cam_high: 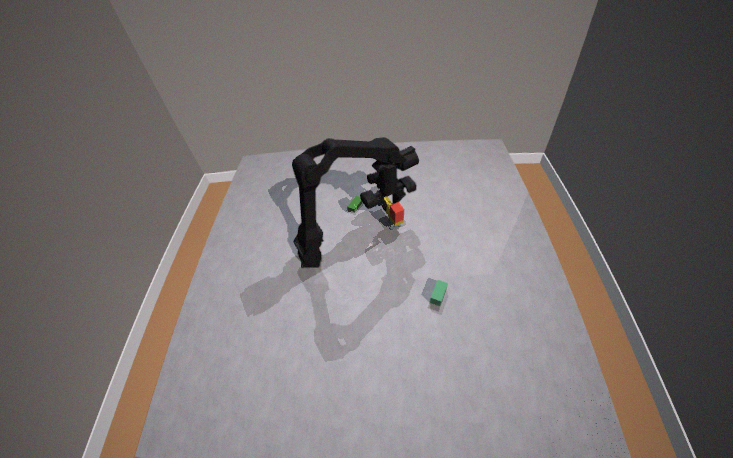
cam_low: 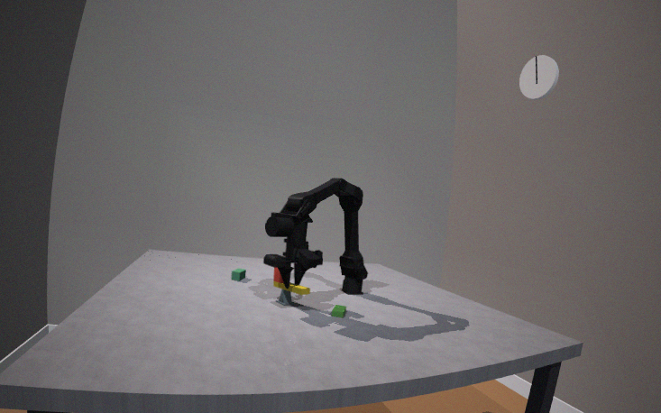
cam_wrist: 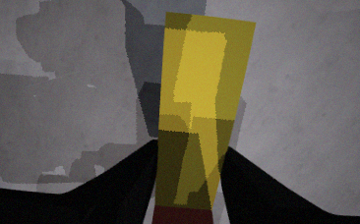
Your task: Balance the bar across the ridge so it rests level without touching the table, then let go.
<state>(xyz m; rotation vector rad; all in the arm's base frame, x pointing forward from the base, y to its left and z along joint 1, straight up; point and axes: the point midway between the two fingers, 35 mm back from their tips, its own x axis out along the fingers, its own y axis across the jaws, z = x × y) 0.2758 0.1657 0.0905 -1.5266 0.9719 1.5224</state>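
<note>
My gripper tip is 1 cm short of the yellow bar, 3 cm to the left of it and 2 cm below it. Also, from my gripper tip: bright green block (13 cm behind, 8 cm to the left, 5 cm below); then darker green block (14 cm ahead, 32 cm to the right, 4 cm below).
</note>
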